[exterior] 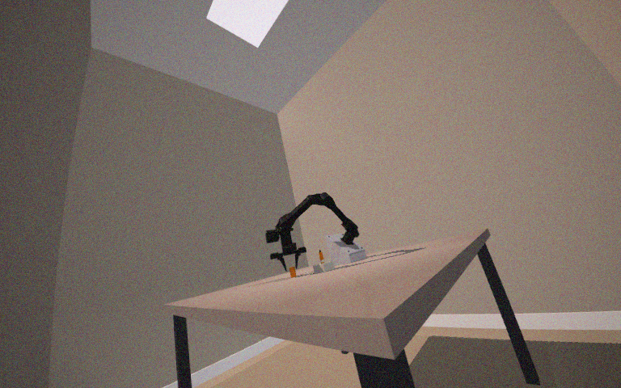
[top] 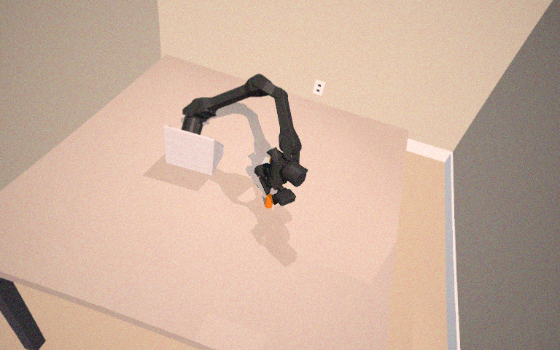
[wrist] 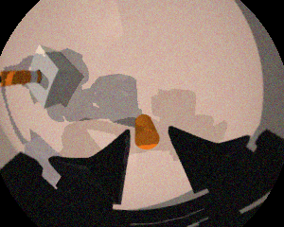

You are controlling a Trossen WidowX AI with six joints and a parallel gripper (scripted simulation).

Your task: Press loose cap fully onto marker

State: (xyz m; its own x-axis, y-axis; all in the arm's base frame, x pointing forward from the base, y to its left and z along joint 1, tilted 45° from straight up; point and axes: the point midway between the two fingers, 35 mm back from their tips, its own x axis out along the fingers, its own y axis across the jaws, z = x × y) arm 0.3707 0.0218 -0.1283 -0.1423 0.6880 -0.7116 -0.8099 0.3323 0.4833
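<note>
Right now my gripper tip is 1 cm past the orange cap and 1 cm above it. The rest, counted from my gripper tip: holder block 7 cm behind, 17 cm to the left, 2 cm below.
</note>
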